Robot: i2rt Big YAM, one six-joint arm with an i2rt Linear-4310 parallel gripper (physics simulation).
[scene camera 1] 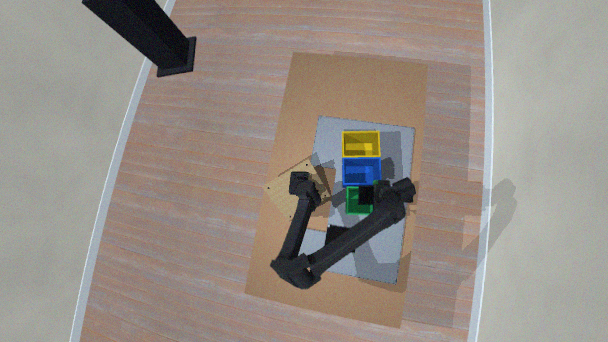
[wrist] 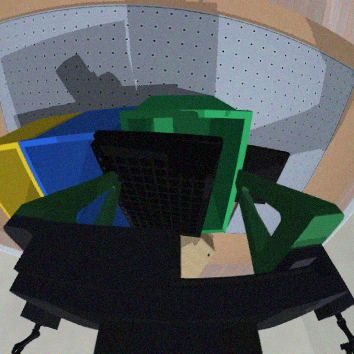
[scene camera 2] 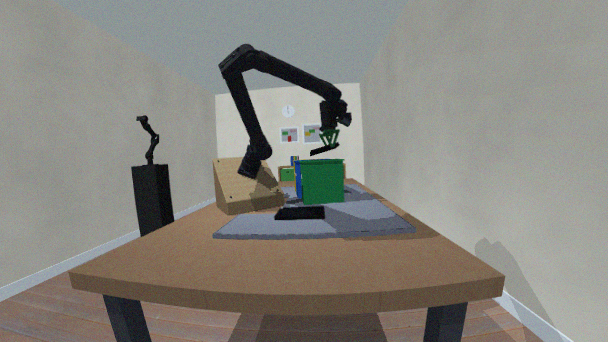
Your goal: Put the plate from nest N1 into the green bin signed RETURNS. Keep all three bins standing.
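Where they show: gripper, fingertip midpoint: [wrist: 177,175] [scene camera 2: 330,148]; arm's base, link origin: [scene camera 1: 298,182] [scene camera 2: 249,168].
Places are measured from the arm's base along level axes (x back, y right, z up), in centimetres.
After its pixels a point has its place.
Note:
A black plate with a fine grid [scene camera 1: 366,195] {y 8.5, x -31.3, z 6.8 cm} [scene camera 2: 324,149] {y 12.7, x -33.2, z 6.7 cm} [wrist: 160,182] {y 8.9, x -36.6, z 8.1 cm} hangs tilted at my gripper [scene camera 2: 330,143] {y 10.2, x -36.4, z 7.2 cm} [wrist: 177,175] {y 10.2, x -36.4, z 7.2 cm}, above the green bin [scene camera 1: 348,201] {y 9.8, x -24.6, z -15.5 cm} [scene camera 2: 323,181] {y 16.6, x -31.1, z -6.5 cm} [wrist: 215,114] {y 14.1, x -39.8, z 2.2 cm}. My gripper's green fingers stand wide open. In the wrist view the plate meets the left finger, while a gap shows between its right edge and the right finger; what bears it is hidden. The plate overlaps the green bin's opening and part of the blue bin [scene camera 1: 344,171] {y -6.7, x -23.6, z -15.6 cm} [wrist: 65,165] {y -9.1, x -33.0, z -4.0 cm}. The yellow bin [scene camera 1: 361,133] {y -22.3, x -32.4, z 1.1 cm} [wrist: 10,175] {y -22.2, x -33.1, z -2.6 cm} is beyond the blue one. All three bins stand upright. The RETURNS sign and an N1 label are not readable.
A flat black block [scene camera 1: 341,236] [scene camera 2: 300,213] {y 32.0, x -18.9, z -14.6 cm} [wrist: 265,167] {y 30.6, x -22.6, z -14.6 cm} lies on the grey perforated mat [scene camera 1: 330,125] {y -34.2, x -17.7, z -15.7 cm} [scene camera 2: 245,227] {y 38.0, x -1.6, z -15.7 cm} [wrist: 260,65] {y 27.0, x -45.1, z -15.7 cm} beside the green bin. A sloped wooden block [scene camera 1: 285,200] {y 8.3, x 7.4, z -3.5 cm} [scene camera 2: 240,182] {y 8.7, x 3.4, z -5.5 cm} stands by the arm's base. A black pedestal [scene camera 2: 152,195] bears a small arm.

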